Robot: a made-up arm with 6 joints. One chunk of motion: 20 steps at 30 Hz.
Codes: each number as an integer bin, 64 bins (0 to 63) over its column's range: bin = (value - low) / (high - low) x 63, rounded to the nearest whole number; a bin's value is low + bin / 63 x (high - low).
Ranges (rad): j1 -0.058..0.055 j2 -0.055..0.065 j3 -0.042..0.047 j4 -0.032..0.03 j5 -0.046..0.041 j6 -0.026..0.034
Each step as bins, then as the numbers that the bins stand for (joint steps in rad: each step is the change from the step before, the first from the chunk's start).
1 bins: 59 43 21 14 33 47
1 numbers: 0.04783 0.02690 -0.01233 -0.01822 -0.00043 0.01876
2 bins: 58 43 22 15 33 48
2 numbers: 0.04603 0.02690 -0.01092 -0.01724 -0.00043 0.01971
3 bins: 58 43 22 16 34 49
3 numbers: 0.04603 0.02690 -0.01092 -0.01625 0.00095 0.02067
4 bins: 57 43 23 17 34 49
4 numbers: 0.04424 0.02690 -0.00951 -0.01527 0.00095 0.02067
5 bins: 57 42 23 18 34 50
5 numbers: 0.04424 0.02500 -0.00951 -0.01429 0.00095 0.02162
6 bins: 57 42 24 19 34 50
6 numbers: 0.04424 0.02500 -0.00810 -0.01330 0.00095 0.02162
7 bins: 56 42 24 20 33 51
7 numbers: 0.04244 0.02500 -0.00810 -0.01232 -0.00043 0.02257
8 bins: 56 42 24 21 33 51
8 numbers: 0.04244 0.02500 -0.00810 -0.01133 -0.00043 0.02257
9 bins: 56 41 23 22 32 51
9 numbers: 0.04244 0.02310 -0.00951 -0.01035 -0.00181 0.02257
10 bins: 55 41 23 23 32 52
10 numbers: 0.04065 0.02310 -0.00951 -0.00937 -0.00181 0.02352
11 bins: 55 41 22 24 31 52
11 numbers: 0.04065 0.02310 -0.01092 -0.00838 -0.00319 0.02352
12 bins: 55 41 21 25 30 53
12 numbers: 0.04065 0.02310 -0.01233 -0.00740 -0.00457 0.02448
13 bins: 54 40 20 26 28 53
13 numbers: 0.03886 0.02119 -0.01375 -0.00641 -0.00733 0.02448
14 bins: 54 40 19 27 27 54
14 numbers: 0.03886 0.02119 -0.01516 -0.00543 -0.00871 0.02543
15 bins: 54 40 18 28 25 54
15 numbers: 0.03886 0.02119 -0.01657 -0.00444 -0.01148 0.02543
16 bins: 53 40 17 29 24 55
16 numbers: 0.03706 0.02119 -0.01798 -0.00346 -0.01286 0.02638
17 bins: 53 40 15 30 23 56
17 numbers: 0.03706 0.02119 -0.02081 -0.00248 -0.01424 0.02733
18 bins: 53 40 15 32 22 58
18 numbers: 0.03706 0.02119 -0.02081 -0.00051 -0.01562 0.02924
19 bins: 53 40 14 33 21 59
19 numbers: 0.03706 0.02119 -0.02222 0.00048 -0.01700 0.03019
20 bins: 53 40 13 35 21 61
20 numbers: 0.03706 0.02119 -0.02363 0.00244 -0.01700 0.03210
